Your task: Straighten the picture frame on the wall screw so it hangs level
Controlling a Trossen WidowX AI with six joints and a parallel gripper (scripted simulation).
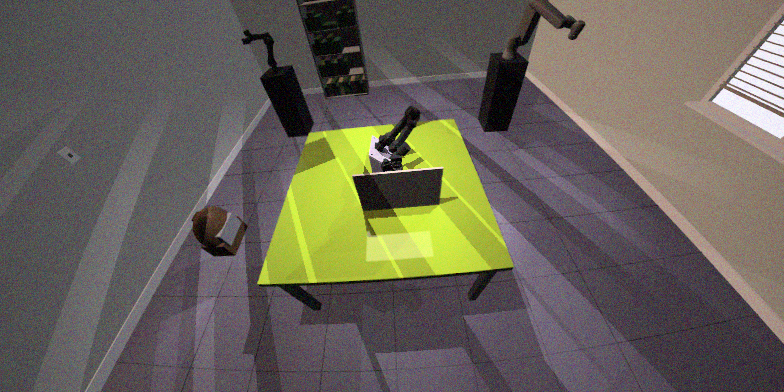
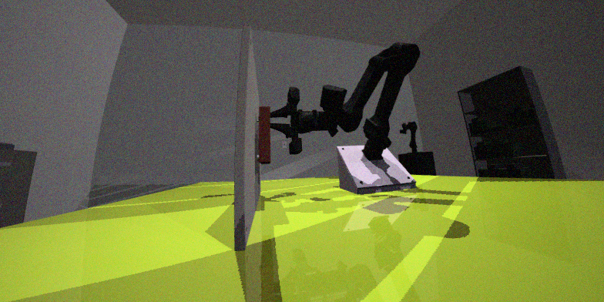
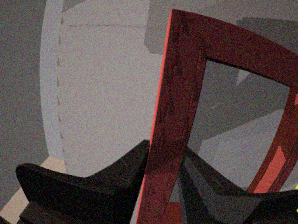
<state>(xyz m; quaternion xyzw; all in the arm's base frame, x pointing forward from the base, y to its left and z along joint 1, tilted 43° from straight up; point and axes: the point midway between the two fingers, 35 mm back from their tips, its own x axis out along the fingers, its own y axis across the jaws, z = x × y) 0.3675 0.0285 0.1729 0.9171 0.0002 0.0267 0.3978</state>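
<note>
The dark red picture frame is 5 cm below my gripper tip. Also, from my gripper tip: grey wall panel 2 cm ahead, 7 cm below.
</note>
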